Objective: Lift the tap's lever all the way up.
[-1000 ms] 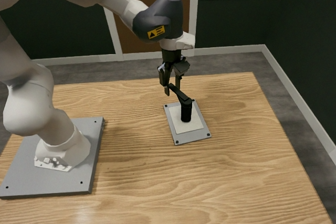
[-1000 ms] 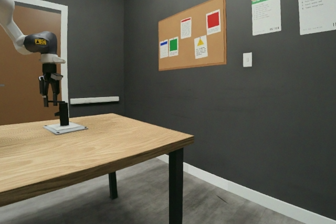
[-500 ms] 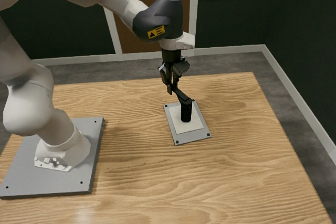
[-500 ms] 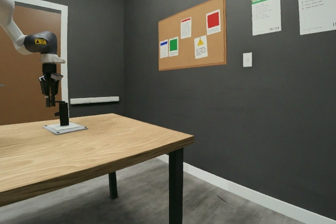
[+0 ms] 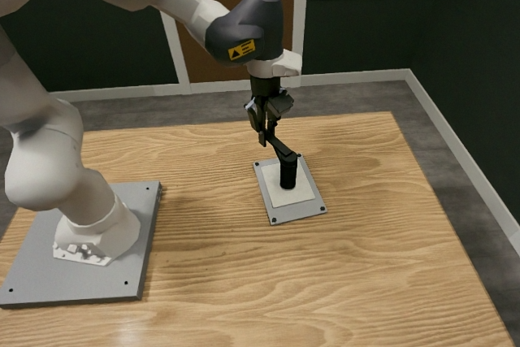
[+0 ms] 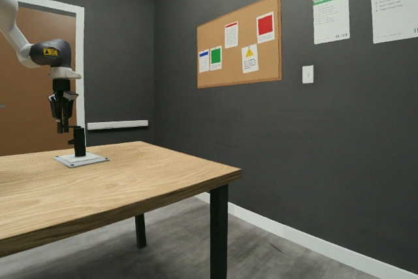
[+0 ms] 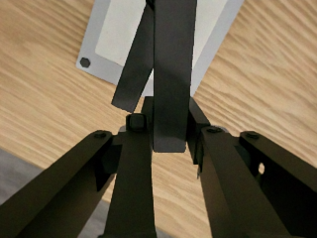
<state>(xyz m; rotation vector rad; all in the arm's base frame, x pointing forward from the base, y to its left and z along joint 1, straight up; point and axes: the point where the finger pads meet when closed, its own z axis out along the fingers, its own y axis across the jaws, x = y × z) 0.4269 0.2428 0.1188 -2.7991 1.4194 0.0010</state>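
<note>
The lever lies 2 cm ahead of my hand and 3 cm to the right of it. Round my hand: tap 4 cm ahead, 6 cm to the right, 4 cm below.
</note>
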